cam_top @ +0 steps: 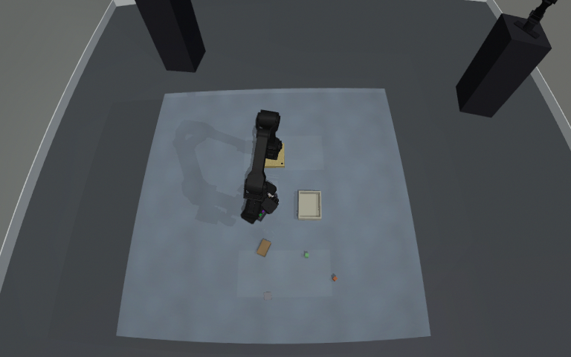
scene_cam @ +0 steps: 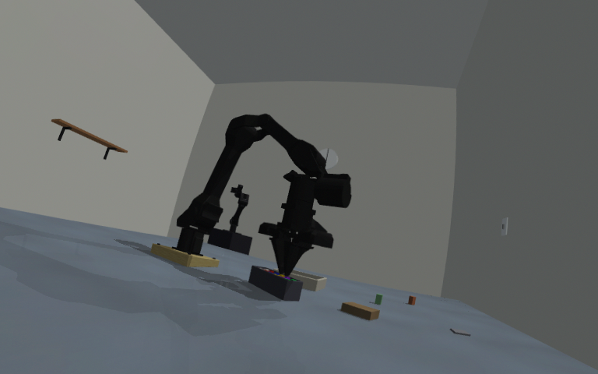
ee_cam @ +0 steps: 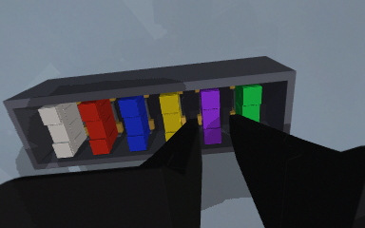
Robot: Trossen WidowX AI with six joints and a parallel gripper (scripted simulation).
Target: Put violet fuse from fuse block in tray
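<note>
Now: the violet fuse 2 cm below my gripper tip. The rest, counted from my gripper tip: yellow fuse: 2 cm behind, 1 cm to the left, 2 cm below; then blue fuse: 4 cm behind, 2 cm to the left, 2 cm below; then green fuse: 2 cm ahead, 1 cm to the right, 2 cm below.
</note>
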